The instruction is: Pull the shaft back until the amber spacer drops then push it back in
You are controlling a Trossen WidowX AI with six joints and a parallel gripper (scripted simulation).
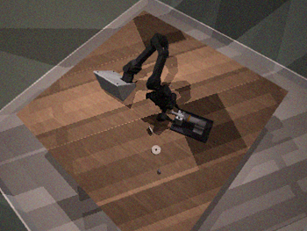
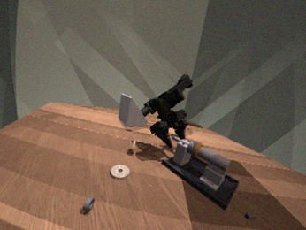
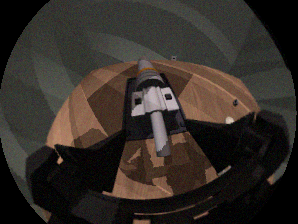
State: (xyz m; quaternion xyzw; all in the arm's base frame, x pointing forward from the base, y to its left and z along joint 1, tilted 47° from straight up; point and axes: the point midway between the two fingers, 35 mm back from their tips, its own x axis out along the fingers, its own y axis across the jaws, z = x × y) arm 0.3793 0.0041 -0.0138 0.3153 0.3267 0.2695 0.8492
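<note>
Now: gripper tip 4 cm short of the shaft, 1 cm to the right of it and 2 cm below it. From my gripper tip the other things lie so: amber spacer (8 cm ahead, 2 cm to the left, 2 cm above); then small dark ring (12 cm ahead, 32 cm to the right, 5 cm below).
</note>
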